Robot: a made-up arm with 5 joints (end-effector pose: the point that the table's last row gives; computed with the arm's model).
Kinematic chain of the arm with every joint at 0, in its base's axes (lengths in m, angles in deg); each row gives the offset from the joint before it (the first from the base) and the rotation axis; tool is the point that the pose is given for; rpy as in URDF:
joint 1: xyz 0.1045 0 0.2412 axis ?
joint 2: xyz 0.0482 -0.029 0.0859 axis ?
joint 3: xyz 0.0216 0 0.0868 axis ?
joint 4: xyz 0.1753 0 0.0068 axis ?
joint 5: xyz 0.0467 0.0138 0 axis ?
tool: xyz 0 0 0 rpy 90 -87.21 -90
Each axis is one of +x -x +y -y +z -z.
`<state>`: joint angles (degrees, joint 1 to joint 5).
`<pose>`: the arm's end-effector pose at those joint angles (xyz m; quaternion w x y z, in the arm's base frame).
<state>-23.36 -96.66 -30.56 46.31 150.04</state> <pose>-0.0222 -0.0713 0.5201 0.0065 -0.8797 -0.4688 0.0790</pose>
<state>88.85 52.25 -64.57 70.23 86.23</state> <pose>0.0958 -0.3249 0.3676 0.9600 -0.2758 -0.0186 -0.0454</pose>
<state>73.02 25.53 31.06 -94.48 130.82</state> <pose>0.1613 -0.2380 0.2822 0.3896 -0.8833 0.1641 0.2028</pose>
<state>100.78 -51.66 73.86 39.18 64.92</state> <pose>0.0558 -0.1747 0.2970 0.9144 -0.2444 -0.0367 -0.3207</pose>
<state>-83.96 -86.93 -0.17 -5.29 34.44</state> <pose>0.1157 -0.0386 0.5754 0.0111 -0.4407 0.8974 0.0176</pose>
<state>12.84 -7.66 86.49 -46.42 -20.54</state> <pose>0.2358 -0.0455 0.2203 0.8331 0.0440 -0.4797 -0.2720</pose>
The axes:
joint 1: -z
joint 2: +y
joint 3: +y
joint 4: +y
joint 5: -x

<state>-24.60 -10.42 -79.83 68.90 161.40</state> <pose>0.1924 0.0235 0.6086 0.0158 0.7602 0.3226 -0.5637</pose>
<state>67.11 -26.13 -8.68 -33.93 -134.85</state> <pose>0.1630 -0.1776 0.5637 0.0395 -0.5675 0.8025 0.1802</pose>
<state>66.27 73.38 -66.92 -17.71 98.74</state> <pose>0.2348 -0.3341 0.3274 0.6132 -0.7637 -0.1195 0.1625</pose>
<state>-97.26 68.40 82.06 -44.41 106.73</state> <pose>0.1228 -0.0231 0.2017 0.1821 -0.0081 -0.1394 -0.9733</pose>
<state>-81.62 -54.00 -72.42 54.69 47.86</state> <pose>0.1043 -0.1053 0.5770 0.0712 0.3096 -0.9375 0.1419</pose>
